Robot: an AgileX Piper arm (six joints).
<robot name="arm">
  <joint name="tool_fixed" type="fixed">
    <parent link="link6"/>
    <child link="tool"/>
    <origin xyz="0 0 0" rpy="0 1.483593 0"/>
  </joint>
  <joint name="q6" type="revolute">
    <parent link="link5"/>
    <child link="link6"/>
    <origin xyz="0.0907 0 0.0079"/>
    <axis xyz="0.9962 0 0.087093"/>
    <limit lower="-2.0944" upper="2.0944"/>
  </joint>
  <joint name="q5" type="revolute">
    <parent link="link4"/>
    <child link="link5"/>
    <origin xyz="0 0 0"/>
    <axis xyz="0 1 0"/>
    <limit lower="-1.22" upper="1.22"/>
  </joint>
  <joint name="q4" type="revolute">
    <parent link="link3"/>
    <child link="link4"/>
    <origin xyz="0.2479 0 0.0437"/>
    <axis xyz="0.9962 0 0.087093"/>
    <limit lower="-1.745" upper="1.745"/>
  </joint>
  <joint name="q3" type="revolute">
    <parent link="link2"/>
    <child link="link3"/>
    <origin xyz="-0.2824 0 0.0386"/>
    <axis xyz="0 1 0"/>
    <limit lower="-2.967" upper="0"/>
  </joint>
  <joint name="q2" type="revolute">
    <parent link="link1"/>
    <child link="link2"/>
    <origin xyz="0 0 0"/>
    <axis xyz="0 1 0"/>
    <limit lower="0" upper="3.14"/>
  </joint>
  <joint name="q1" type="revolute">
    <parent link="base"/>
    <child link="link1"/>
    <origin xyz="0 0 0.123"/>
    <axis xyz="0 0 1"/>
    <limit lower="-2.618" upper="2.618"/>
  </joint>
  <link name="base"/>
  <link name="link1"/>
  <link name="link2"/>
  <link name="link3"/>
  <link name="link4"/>
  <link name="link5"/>
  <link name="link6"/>
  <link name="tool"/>
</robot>
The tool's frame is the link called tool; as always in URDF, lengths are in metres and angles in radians.
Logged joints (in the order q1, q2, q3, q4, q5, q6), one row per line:
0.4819 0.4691 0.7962 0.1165 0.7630 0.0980
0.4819 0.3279 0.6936 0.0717 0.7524 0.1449
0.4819 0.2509 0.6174 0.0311 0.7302 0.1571
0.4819 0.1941 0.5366 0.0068 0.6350 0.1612
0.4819 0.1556 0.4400 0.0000 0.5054 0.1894
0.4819 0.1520 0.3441 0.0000 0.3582 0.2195
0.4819 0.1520 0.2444 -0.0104 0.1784 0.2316
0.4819 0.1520 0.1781 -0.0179 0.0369 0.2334
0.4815 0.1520 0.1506 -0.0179 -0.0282 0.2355
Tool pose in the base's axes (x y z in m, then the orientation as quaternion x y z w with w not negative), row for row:
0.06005 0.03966 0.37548 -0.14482 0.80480 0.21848 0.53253
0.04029 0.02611 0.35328 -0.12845 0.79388 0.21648 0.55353
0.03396 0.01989 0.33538 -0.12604 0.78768 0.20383 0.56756
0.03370 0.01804 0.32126 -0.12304 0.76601 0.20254 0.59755
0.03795 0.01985 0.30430 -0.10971 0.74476 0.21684 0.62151
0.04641 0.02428 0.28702 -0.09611 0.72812 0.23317 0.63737
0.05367 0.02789 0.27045 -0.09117 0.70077 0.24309 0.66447
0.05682 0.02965 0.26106 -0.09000 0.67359 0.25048 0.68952
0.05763 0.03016 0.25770 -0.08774 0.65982 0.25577 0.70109
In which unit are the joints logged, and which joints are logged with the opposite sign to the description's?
The joints are logged in radians. Opposite sign: q3.
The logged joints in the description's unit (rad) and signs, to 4 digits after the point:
0.4819 0.4691 -0.7962 0.1165 0.7630 0.0980
0.4819 0.3279 -0.6936 0.0717 0.7524 0.1449
0.4819 0.2509 -0.6174 0.0311 0.7302 0.1571
0.4819 0.1941 -0.5366 0.0068 0.6350 0.1612
0.4819 0.1556 -0.4400 0.0000 0.5054 0.1894
0.4819 0.1520 -0.3441 0.0000 0.3582 0.2195
0.4819 0.1520 -0.2444 -0.0104 0.1784 0.2316
0.4819 0.1520 -0.1781 -0.0179 0.0369 0.2334
0.4815 0.1520 -0.1506 -0.0179 -0.0282 0.2355

